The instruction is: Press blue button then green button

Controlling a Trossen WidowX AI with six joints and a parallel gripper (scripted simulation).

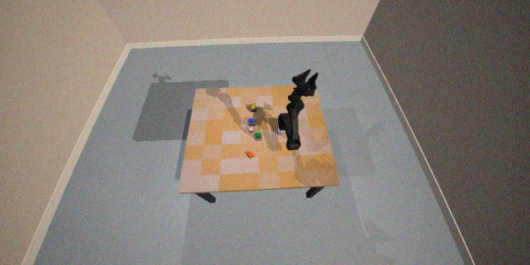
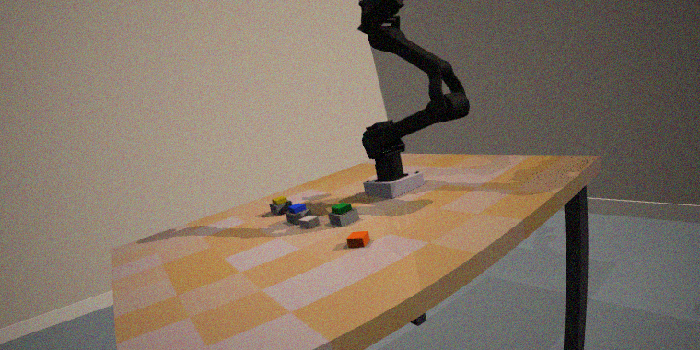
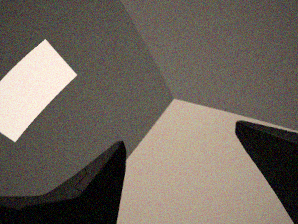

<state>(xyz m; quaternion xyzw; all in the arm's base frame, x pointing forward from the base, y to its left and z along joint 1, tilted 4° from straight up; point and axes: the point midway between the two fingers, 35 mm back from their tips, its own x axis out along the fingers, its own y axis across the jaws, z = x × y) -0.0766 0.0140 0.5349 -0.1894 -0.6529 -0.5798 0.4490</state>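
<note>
Right now the blue button is 36 cm ahead of my gripper tip, 8 cm to the right of it and 56 cm below it. Also, from my gripper tip: yellow button: 34 cm ahead, 21 cm to the right, 56 cm below; then green button: 33 cm ahead, 6 cm to the left, 57 cm below; then grey block: 38 cm ahead, 1 cm to the right, 58 cm below.
</note>
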